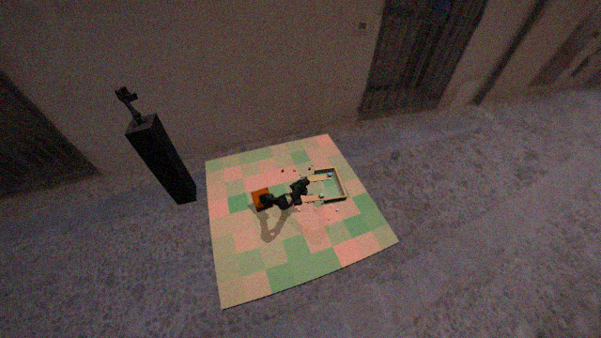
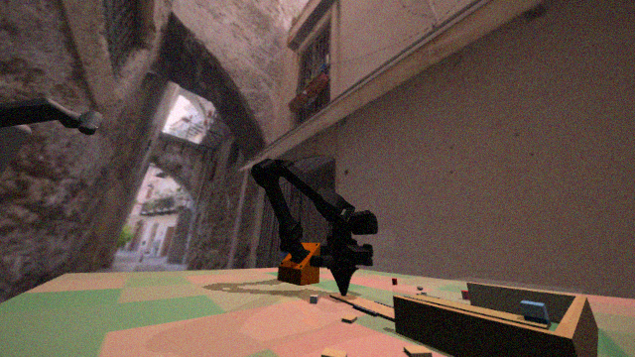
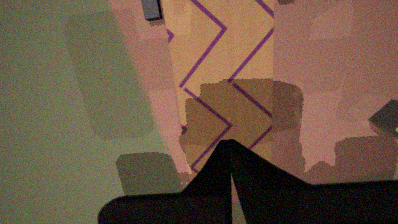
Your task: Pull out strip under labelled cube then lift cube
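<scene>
My gripper tip is now 9 cm short of the strip and 2 cm to the left of it.
</scene>
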